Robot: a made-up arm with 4 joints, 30 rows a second.
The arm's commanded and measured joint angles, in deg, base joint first. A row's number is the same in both.
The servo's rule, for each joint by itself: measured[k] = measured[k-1] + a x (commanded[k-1-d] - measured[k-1]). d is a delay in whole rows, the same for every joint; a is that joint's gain. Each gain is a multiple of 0.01, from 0.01 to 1. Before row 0 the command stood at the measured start. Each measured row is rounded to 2 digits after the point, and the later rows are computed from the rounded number. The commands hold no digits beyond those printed.
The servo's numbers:
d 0
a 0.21 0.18 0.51 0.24
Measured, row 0:
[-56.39, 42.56, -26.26, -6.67]
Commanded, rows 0 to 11:
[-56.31, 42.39, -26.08, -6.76]
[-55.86, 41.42, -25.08, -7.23]
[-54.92, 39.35, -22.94, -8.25]
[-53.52, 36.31, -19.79, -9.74]
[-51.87, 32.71, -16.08, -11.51]
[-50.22, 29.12, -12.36, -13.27]
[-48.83, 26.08, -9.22, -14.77]
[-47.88, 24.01, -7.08, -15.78]
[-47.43, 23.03, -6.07, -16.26]
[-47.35, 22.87, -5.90, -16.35]
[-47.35, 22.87, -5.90, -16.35]
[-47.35, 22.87, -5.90, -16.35]
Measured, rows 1 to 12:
[-56.37, 42.53, -26.17, -6.69]
[-56.26, 42.33, -25.61, -6.82]
[-55.98, 41.79, -24.25, -7.16]
[-55.46, 40.80, -21.98, -7.78]
[-54.71, 39.34, -18.97, -8.68]
[-53.77, 37.50, -15.60, -9.78]
[-52.73, 35.44, -12.35, -10.98]
[-51.71, 33.38, -9.66, -12.13]
[-50.81, 31.52, -7.83, -13.12]
[-50.08, 29.96, -6.85, -13.90]
[-49.51, 28.68, -6.37, -14.49]
[-49.06, 27.63, -6.13, -14.94]

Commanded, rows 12 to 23:
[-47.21, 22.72, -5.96, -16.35]
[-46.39, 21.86, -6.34, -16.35]
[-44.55, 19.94, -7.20, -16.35]
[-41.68, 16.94, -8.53, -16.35]
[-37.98, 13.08, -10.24, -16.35]
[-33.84, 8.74, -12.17, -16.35]
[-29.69, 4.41, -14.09, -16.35]
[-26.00, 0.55, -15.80, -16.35]
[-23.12, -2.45, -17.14, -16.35]
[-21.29, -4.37, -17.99, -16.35]
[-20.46, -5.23, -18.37, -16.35]
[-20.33, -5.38, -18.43, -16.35]
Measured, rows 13 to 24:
[-48.67, 26.75, -6.04, -15.28]
[-48.19, 25.87, -6.19, -15.54]
[-47.43, 24.80, -6.71, -15.73]
[-46.22, 23.39, -7.64, -15.88]
[-44.49, 21.53, -8.97, -15.99]
[-42.25, 19.23, -10.60, -16.08]
[-39.61, 16.56, -12.38, -16.14]
[-36.75, 13.68, -14.12, -16.19]
[-33.89, 10.78, -15.66, -16.23]
[-31.24, 8.05, -16.85, -16.26]
[-28.98, 5.66, -17.63, -16.28]
[-27.16, 3.67, -18.04, -16.30]

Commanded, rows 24 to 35:
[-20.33, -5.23, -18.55, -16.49]
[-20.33, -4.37, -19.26, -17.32]
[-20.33, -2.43, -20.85, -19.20]
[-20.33, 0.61, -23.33, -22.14]
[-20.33, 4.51, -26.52, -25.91]
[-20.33, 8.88, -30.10, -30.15]
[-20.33, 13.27, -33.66, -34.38]
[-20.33, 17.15, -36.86, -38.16]
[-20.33, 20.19, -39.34, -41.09]
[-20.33, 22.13, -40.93, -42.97]
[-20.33, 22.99, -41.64, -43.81]
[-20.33, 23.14, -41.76, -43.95]
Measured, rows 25 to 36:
[-25.73, 2.07, -18.30, -16.35]
[-24.60, 0.91, -18.79, -16.58]
[-23.70, 0.31, -19.84, -17.21]
[-22.99, 0.36, -21.62, -18.39]
[-22.43, 1.11, -24.12, -20.19]
[-21.99, 2.51, -27.17, -22.58]
[-21.64, 4.45, -30.48, -25.41]
[-21.36, 6.74, -33.73, -28.47]
[-21.14, 9.16, -36.59, -31.50]
[-20.97, 11.49, -38.80, -34.25]
[-20.84, 13.56, -40.25, -36.54]
[-20.73, 15.28, -41.02, -38.32]

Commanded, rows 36 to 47:
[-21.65, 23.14, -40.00, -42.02]
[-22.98, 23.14, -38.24, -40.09]
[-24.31, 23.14, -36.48, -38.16]
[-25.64, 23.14, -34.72, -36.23]
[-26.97, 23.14, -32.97, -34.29]
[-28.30, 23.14, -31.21, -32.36]
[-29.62, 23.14, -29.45, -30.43]
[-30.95, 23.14, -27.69, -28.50]
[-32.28, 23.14, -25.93, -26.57]
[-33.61, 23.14, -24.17, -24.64]
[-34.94, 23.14, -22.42, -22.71]
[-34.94, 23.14, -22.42, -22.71]
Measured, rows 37 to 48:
[-20.92, 16.69, -40.50, -39.21]
[-21.35, 17.85, -39.35, -39.42]
[-21.97, 18.80, -37.89, -39.12]
[-22.74, 19.58, -36.27, -38.43]
[-23.63, 20.22, -34.59, -37.44]
[-24.61, 20.75, -32.87, -36.22]
[-25.66, 21.18, -31.13, -34.83]
[-26.77, 21.53, -29.38, -33.31]
[-27.93, 21.82, -27.62, -31.69]
[-29.12, 22.06, -25.86, -30.00]
[-30.34, 22.25, -24.11, -28.25]
[-31.31, 22.41, -23.25, -26.92]

